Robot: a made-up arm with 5 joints. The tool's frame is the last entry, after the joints.
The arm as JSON. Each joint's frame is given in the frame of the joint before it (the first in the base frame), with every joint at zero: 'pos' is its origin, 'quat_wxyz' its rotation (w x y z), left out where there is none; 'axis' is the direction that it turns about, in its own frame. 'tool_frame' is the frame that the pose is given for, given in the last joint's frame.
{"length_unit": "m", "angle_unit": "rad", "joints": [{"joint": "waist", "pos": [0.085, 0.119, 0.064], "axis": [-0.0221, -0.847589, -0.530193]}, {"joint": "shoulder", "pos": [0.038, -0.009, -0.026], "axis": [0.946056, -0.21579, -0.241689]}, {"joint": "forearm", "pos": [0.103, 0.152, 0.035], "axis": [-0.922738, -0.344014, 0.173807]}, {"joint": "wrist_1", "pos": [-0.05, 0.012, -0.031], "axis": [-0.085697, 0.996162, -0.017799]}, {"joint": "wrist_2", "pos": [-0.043, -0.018, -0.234], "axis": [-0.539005, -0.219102, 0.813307]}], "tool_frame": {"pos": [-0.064, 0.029, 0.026], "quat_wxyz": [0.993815, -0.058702, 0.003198, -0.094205]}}
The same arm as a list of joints. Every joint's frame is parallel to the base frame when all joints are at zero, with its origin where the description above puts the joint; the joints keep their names.
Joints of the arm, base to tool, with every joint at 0 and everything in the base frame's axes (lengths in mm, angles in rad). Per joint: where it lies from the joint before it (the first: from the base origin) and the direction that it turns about. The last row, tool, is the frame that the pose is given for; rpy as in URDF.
waist: origin 85.0 119.0 64.0 axis -0.0221 -0.847589 -0.530193
shoulder: origin 38.0 -9.0 -26.0 axis 0.946056 -0.21579 -0.241689
forearm: origin 103.0 152.0 35.0 axis -0.922738 -0.344014 0.173807
wrist_1: origin -50.0 12.0 -31.0 axis -0.085697 0.996162 -0.017799
wrist_2: origin -43.0 -18.0 -234.0 axis -0.539005 -0.219102 0.813307
tool: origin -64.0 29.0 26.0 rpy -0.1176 -0.0047 -0.1887

